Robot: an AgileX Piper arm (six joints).
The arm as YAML. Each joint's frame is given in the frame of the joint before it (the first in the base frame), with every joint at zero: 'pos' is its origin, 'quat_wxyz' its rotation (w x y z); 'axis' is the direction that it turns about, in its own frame. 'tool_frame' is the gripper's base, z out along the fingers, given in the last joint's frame.
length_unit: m
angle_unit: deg
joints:
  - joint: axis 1
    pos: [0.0, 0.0, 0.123]
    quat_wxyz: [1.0, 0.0, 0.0, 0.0]
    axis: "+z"
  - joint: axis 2
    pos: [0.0, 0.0, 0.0]
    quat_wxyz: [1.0, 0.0, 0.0, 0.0]
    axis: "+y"
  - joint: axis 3
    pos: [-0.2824, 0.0, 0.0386]
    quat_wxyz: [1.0, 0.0, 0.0, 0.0]
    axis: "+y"
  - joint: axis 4
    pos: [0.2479, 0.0, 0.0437]
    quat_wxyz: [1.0, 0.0, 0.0, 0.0]
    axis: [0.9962, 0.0, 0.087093]
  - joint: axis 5
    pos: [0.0, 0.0, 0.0]
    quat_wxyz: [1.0, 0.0, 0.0, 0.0]
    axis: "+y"
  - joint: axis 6
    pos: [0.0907, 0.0, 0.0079]
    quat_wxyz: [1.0, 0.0, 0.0, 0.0]
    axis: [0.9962, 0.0, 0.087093]
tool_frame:
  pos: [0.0, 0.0, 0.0]
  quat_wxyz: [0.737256, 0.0, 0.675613, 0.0]
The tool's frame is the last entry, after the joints.
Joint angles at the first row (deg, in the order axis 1, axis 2, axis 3, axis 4, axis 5, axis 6):
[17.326 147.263 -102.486 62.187 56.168 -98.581]
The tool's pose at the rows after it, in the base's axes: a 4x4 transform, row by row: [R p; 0 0 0 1], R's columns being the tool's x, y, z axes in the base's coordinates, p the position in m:
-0.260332, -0.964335, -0.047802, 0.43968; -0.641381, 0.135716, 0.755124, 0.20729; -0.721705, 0.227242, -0.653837, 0.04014; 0, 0, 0, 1
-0.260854, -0.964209, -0.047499, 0.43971; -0.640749, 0.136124, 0.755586, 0.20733; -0.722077, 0.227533, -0.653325, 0.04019; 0, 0, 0, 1
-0.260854, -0.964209, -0.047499, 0.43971; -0.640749, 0.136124, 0.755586, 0.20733; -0.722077, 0.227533, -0.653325, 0.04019; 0, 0, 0, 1
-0.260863, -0.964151, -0.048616, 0.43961; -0.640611, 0.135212, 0.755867, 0.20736; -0.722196, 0.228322, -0.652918, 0.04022; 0, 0, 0, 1
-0.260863, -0.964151, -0.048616, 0.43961; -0.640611, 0.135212, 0.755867, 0.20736; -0.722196, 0.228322, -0.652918, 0.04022; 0, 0, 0, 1
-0.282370, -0.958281, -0.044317, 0.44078; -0.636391, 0.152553, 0.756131, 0.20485; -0.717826, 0.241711, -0.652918, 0.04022; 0, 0, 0, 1
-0.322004, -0.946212, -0.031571, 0.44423; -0.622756, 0.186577, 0.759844, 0.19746; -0.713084, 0.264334, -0.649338, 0.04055; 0, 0, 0, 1
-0.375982, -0.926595, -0.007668, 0.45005; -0.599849, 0.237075, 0.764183, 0.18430; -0.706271, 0.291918, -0.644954, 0.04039; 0, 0, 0, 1
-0.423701, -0.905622, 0.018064, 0.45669; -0.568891, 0.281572, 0.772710, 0.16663; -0.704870, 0.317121, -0.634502, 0.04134; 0, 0, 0, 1
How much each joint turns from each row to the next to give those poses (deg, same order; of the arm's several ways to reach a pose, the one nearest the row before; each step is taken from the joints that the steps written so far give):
[0.000 0.000 0.002 0.001 0.044 -0.001]
[0.000 -0.001 -0.001 0.052 0.000 0.001]
[0.000 0.000 0.000 0.000 0.000 0.000]
[0.001 0.002 -0.001 0.000 0.070 0.000]
[0.000 0.000 0.000 0.000 0.000 0.000]
[-0.327 -0.001 0.001 0.000 0.000 1.064]
[-0.993 0.000 0.001 0.284 0.132 1.561]
[-1.729 0.069 -0.002 0.425 0.064 1.881]
[-2.333 0.001 0.000 0.657 0.639 1.138]

